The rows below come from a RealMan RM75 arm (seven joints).
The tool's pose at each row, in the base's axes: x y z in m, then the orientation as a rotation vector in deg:
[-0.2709, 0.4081, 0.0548, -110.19, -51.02, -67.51]
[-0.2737, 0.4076, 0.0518, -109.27, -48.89, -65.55]
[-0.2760, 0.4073, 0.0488, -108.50, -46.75, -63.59]
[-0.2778, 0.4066, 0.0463, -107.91, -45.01, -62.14]
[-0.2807, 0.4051, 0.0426, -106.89, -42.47, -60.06]
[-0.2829, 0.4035, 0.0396, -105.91, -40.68, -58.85]
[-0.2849, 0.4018, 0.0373, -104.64, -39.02, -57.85]
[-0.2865, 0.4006, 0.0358, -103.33, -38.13, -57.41]
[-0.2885, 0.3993, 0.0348, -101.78, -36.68, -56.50]
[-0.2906, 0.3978, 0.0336, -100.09, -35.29, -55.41]
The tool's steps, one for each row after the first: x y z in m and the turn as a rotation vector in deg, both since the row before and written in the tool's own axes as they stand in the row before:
[-0.0038, -0.0014, -0.0006, 1.43, 0.43, 2.39]
[-0.0037, -0.0010, -0.0002, 1.30, 0.33, 2.41]
[-0.0031, -0.0004, -0.0005, 0.93, 0.31, 1.90]
[-0.0047, -0.0004, -0.0013, 1.44, 0.54, 2.78]
[-0.0038, 0.0001, -0.0014, 1.07, 0.64, 1.85]
[-0.0031, 0.0001, -0.0016, 1.21, 0.83, 1.67]
[-0.0021, -0.0001, -0.0013, 1.11, 0.81, 0.86]
[-0.0019, -0.0006, -0.0016, 1.41, 0.93, 1.49]
[-0.0021, -0.0004, -0.0018, 1.61, 0.89, 1.55]

